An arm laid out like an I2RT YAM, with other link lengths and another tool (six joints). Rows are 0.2 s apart.
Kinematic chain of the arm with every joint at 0, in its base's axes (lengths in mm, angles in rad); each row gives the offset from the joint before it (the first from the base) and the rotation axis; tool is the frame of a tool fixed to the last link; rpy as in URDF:
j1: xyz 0 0 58.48 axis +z
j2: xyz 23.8 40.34 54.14 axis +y
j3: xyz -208.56 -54.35 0 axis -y
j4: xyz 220.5 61.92 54 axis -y
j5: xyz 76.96 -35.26 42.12 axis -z
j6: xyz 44.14 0 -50.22 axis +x
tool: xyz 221 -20 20 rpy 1.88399 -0.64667 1.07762
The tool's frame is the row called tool.
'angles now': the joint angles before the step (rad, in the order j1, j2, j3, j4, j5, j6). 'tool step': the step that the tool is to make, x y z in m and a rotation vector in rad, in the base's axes. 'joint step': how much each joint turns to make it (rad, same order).
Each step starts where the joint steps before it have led.
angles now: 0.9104 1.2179 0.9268 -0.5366 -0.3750 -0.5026
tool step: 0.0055 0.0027 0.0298 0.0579 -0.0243 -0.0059
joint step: -0.0188 -0.0455 0.0298 -0.0138 -0.0211 0.0028
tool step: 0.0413 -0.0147 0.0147 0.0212 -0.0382 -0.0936
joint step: -0.0898 -0.0084 0.0206 0.0089 0.0127 -0.0088
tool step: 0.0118 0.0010 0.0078 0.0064 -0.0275 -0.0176
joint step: -0.0087 0.0143 0.0230 0.0128 0.0167 -0.0060
